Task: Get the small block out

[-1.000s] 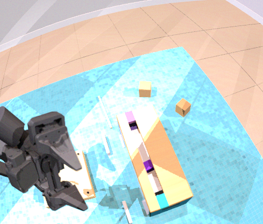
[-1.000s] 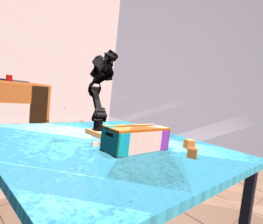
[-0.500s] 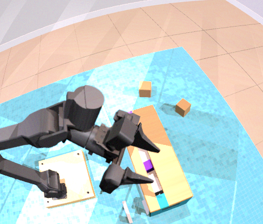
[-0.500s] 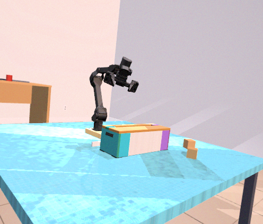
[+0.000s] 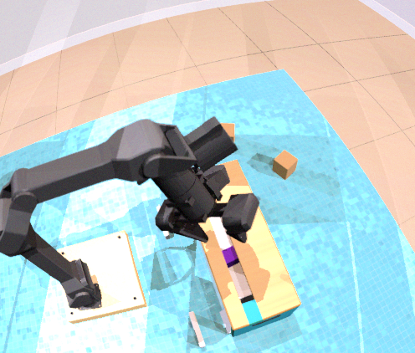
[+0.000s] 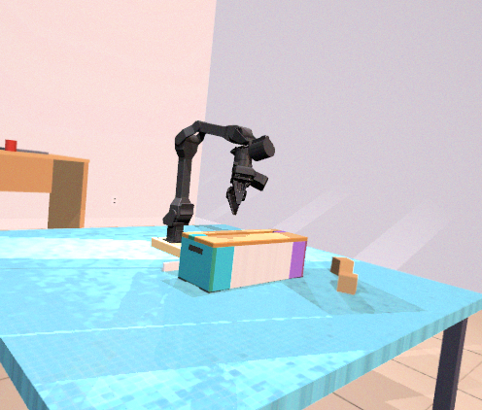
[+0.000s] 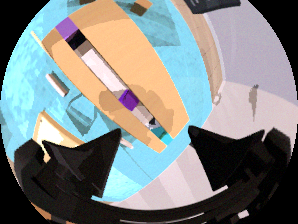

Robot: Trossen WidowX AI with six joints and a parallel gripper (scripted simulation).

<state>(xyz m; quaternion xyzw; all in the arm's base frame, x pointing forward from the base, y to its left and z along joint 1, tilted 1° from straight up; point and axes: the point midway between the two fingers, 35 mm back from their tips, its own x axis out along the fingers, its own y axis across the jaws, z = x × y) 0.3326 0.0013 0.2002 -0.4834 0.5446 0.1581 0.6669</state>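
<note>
The box lies 14 cm below my gripper tip, 3 cm to the left of it and 1 cm behind it. The rest, counted from my gripper tip: thin stick 35 cm to the left, 20 cm below, 9 cm behind; then purple block 11 cm below, 1 cm to the left, 1 cm ahead.
</note>
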